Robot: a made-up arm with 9 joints.
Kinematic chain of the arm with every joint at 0, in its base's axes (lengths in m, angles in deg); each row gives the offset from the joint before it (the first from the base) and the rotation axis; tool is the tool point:
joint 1: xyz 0 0 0.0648 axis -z
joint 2: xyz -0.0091 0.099 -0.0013 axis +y
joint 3: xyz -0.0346 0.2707 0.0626 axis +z
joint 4: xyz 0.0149 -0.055 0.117 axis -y
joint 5: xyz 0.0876 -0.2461 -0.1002 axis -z
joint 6: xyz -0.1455 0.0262 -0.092 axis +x
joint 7: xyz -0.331 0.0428 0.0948 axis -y
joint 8: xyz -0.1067 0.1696 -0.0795 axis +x
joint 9: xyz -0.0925 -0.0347 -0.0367 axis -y
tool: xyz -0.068 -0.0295 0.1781
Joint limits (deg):
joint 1: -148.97..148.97
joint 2: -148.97..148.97
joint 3: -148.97..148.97
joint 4: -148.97..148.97
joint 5: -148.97..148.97
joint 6: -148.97..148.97
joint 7: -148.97..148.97
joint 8: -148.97..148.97
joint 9: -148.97..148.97
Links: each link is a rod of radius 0.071 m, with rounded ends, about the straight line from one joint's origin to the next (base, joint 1, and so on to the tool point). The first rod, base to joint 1, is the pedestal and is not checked.
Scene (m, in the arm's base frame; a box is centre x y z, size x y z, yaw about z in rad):
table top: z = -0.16
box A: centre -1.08 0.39 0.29 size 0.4 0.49 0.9 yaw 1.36
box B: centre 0.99 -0.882 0 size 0.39 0.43 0.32 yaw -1.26
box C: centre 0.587 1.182 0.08 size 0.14 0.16 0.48 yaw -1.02
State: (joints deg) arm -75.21 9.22 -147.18 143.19 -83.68 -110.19 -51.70 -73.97 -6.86
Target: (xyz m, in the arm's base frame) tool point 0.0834 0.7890 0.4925
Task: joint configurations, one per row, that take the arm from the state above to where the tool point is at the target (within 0.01 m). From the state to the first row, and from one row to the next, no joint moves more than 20 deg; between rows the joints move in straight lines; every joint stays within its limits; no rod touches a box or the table.
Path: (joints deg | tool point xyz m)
1: -72.65 18.96 -147.54 144.35 -70.78 -91.33 -65.34 -56.07 -13.94 | -0.8035 -0.5638 0.7006
2: -70.09 28.70 -147.90 145.50 -57.88 -72.47 -78.98 -38.17 -21.01 | -0.6192 -0.4244 0.6129
3: -67.53 38.44 -148.25 146.66 -44.98 -53.61 -92.62 -20.26 -28.09 | -0.5145 -0.2507 0.5301
4: -64.97 48.18 -148.61 147.81 -32.08 -34.75 -106.26 -2.36 -35.16 | -0.4781 -0.0967 0.4759
5: -62.40 57.92 -148.97 148.97 -19.18 -15.89 -119.90 15.54 -42.24 | -0.4649 0.0142 0.4583
6: -42.90 54.97 -148.97 144.76 -26.81 -23.89 -114.57 6.49 -37.73 | -0.4648 0.1472 0.4515
7: -23.40 52.02 -148.97 140.55 -34.44 -31.88 -109.23 -2.55 -33.22 | -0.4338 0.2771 0.4491
8: -3.89 49.07 -148.97 136.35 -42.07 -39.88 -103.90 -11.60 -28.71 | -0.3775 0.4066 0.4520
9: 15.61 46.13 -148.97 132.14 -49.70 -47.87 -98.56 -20.65 -24.20 | -0.2878 0.5430 0.4601
10: 35.12 43.18 -148.97 127.93 -57.33 -55.87 -93.23 -29.69 -19.69 | -0.1415 0.6810 0.4733
11: 54.62 40.23 -148.97 123.72 -64.97 -63.86 -87.89 -38.74 -15.18 | 0.0834 0.7891 0.4925

